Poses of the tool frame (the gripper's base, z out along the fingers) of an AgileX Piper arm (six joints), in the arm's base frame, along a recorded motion.
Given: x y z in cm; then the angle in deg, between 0 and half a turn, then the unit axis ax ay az.
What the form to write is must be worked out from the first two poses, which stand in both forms.
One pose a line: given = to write
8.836 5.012 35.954 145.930 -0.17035 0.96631 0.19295 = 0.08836 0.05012 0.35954 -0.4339 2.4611 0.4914
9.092 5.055 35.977 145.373 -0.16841 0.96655 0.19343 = 0.09092 0.05055 0.35977 -0.4273 2.4524 0.4908
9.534 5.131 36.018 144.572 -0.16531 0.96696 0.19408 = 0.09534 0.05131 0.36018 -0.4171 2.4399 0.4897
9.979 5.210 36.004 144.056 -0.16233 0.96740 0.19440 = 0.09979 0.05210 0.36004 -0.4081 2.4323 0.4888
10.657 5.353 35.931 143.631 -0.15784 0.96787 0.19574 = 0.10657 0.05353 0.35931 -0.3957 2.4263 0.4907
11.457 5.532 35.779 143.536 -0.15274 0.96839 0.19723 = 0.11457 0.05532 0.35779 -0.3826 2.4260 0.4941
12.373 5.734 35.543 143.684 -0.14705 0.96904 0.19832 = 0.12373 0.05734 0.35543 -0.3688 2.4301 0.4973
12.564 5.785 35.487 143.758 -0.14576 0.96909 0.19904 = 0.12564 0.05785 0.35487 -0.3657 2.4315 0.4994
